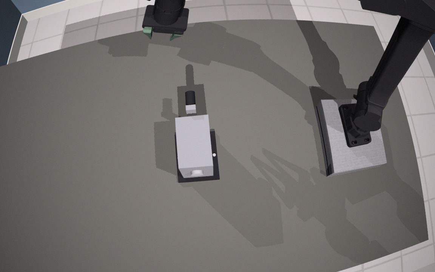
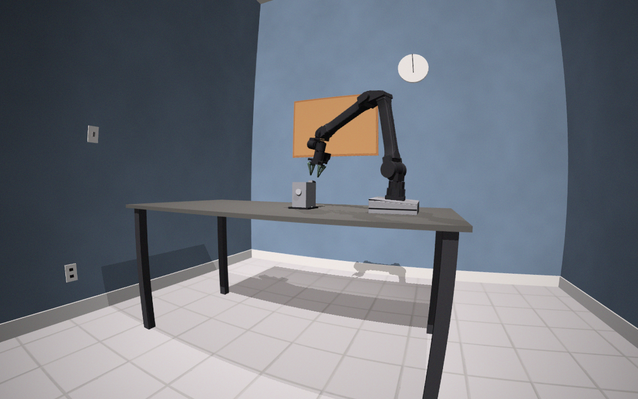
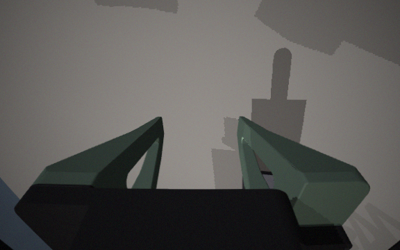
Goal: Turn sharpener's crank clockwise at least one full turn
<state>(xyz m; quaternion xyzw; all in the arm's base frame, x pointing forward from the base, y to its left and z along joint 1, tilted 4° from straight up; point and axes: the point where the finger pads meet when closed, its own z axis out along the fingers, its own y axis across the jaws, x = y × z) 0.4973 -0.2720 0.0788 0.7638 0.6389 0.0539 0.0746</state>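
My gripper is now 17 cm to the right of the black crank handle, 5 cm past it and 5 cm above it.
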